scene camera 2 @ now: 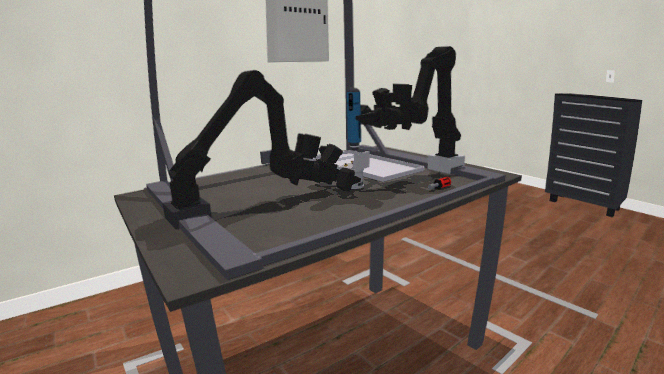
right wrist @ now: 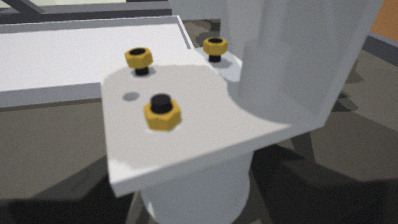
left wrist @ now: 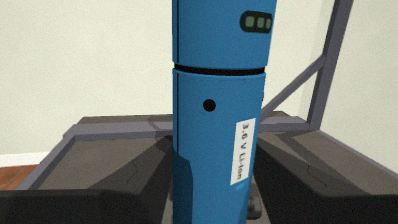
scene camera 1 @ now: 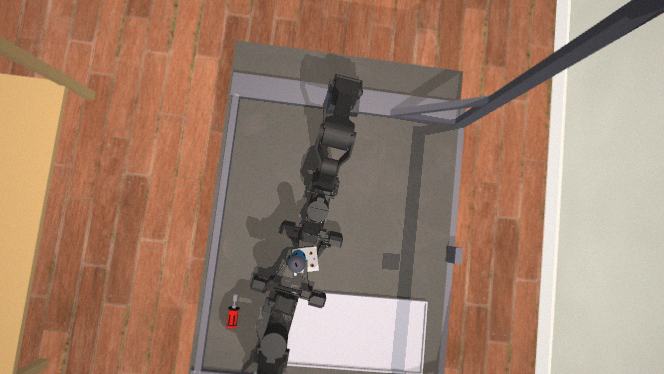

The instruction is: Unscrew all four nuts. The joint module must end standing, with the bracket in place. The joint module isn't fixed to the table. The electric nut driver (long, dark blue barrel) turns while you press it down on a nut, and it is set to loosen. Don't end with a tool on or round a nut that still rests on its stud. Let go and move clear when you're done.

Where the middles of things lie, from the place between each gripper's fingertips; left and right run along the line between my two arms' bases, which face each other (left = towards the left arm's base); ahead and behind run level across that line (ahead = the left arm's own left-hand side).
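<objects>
My right gripper is 3 cm to the right of the white bracket [right wrist: 216,124] and 4 cm below it. Relative to my right hand, the white tray [scene camera 2: 381,166] is 21 cm to the left, 21 cm behind and 3 cm below.
My left gripper is 2 cm to the left of the white bracket, 2 cm past it and 15 cm above it. Relative to my left hand, the white tray is 17 cm to the left, 23 cm behind and 21 cm below.
</objects>
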